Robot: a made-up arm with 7 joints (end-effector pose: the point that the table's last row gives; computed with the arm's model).
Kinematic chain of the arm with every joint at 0, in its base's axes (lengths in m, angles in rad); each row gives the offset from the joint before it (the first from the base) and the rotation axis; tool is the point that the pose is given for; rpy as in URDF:
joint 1: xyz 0 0 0.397 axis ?
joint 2: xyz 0 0 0 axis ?
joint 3: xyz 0 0 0.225 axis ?
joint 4: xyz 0.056 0 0 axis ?
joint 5: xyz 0.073 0 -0.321 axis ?
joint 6: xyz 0 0 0 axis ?
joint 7: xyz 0.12 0 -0.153 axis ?
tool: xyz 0 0 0 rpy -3.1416 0 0
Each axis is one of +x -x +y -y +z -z.
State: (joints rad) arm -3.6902 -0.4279 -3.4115 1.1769 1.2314 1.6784 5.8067
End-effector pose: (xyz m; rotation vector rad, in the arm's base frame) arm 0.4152 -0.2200 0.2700 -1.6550 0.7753 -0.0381
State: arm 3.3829 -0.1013 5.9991 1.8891 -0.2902 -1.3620 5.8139
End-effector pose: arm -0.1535 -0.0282 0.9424 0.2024 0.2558 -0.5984
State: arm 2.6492 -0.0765 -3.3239 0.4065 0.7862 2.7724 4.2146
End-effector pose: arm 0.1536 0.0285 0.3913 -0.5200 -0.4000 -0.4130
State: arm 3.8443 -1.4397 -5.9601 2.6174 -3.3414 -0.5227 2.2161
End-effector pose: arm 0.4036 0.2437 0.7978 -0.1770 0.4083 -0.2647
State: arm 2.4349 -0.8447 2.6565 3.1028 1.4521 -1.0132 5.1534
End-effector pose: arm 0.1411 -0.3265 0.8336 0.0429 -0.9191 1.7756
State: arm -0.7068 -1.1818 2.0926 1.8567 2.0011 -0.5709 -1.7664
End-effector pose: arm 0.0422 0.5593 0.4595 -1.4149 -1.6989 -2.2115
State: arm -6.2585 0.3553 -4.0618 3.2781 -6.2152 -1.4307 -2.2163
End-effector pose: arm 0.2773 -0.1558 0.7368 1.7151 -1.6321 1.8737
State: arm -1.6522 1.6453 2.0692 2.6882 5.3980 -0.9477 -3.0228
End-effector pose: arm -0.1058 -0.5942 0.4927 1.1226 -0.3675 -0.5611
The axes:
joint 1: +z
joint 2: +y
joint 3: +z
joint 4: -y
joint 5: -z
joint 6: +y
joint 7: -z

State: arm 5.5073 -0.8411 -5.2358 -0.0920 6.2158 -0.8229 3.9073
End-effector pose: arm 0.3162 0.0511 0.4066 0.0921 1.8529 -0.0684
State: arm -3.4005 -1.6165 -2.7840 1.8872 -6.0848 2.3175 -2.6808
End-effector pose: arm 0.2298 0.1146 0.0430 -0.1282 -1.0581 -0.2250
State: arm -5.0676 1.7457 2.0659 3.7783 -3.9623 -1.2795 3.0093
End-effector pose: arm 0.1316 0.4039 0.1785 -2.1530 -0.3552 0.4174
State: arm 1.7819 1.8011 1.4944 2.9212 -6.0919 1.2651 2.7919
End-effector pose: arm -0.3324 0.6144 0.2459 1.2357 -1.0439 -1.2233
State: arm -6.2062 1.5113 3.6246 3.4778 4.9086 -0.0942 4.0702
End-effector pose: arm 0.6412 0.0213 0.2056 -2.4337 -0.1563 -1.7953
